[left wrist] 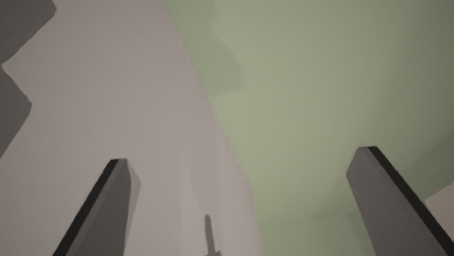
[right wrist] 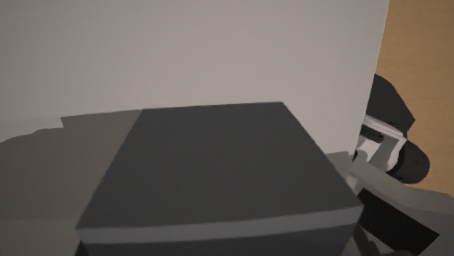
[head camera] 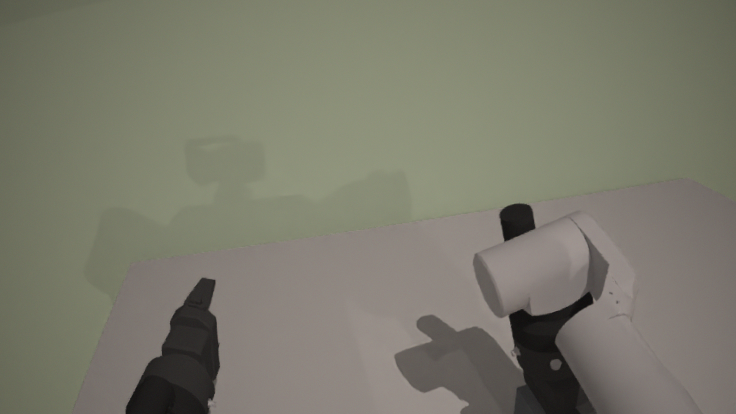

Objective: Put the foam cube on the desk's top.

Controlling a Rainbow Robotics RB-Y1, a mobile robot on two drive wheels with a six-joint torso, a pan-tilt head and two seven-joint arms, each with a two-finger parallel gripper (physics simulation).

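Places are measured from the robot's base along level axes (x ahead, y left, z up), in millimetres.
Pixels of known places: left gripper, fingertip midpoint: (left wrist: 241, 166) (head camera: 210, 312); right gripper, fingertip midpoint: (right wrist: 217, 156).
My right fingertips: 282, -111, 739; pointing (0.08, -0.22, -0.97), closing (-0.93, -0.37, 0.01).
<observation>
Behind a point stands the place of what it marks, as x, y, z.
The foam cube (right wrist: 220, 160) @(289, -129, 770) is dark grey and fills the lower middle of the right wrist view. A small part of the cube (head camera: 522, 399) @(280, -52, 789) shows at the bottom of the head view. My right gripper (right wrist: 220, 244) is shut on it; the cube hides most of the fingers. The cube is above the desk's pale top (head camera: 288, 308) @(537, 331, 721) (left wrist: 125, 100) @(488, 366, 721) (right wrist: 210, 50) @(301, -156, 721); the gap beneath it cannot be judged. My left gripper (head camera: 207, 283) (left wrist: 241, 166) @(349, 369, 842) is open and empty, above the left part of the desk.
A green wall (head camera: 360, 102) @(891, 248, 1007) (left wrist: 310, 75) @(934, 142, 1040) stands behind the desk's far edge. In the right wrist view, the desk's edge runs down the right side, with the robot's own base (right wrist: 415, 160) @(-439, -40, 346) and brown floor (right wrist: 420, 40) @(-532, -443, 1) beyond. Arm shadows fall on the desk and wall.
</observation>
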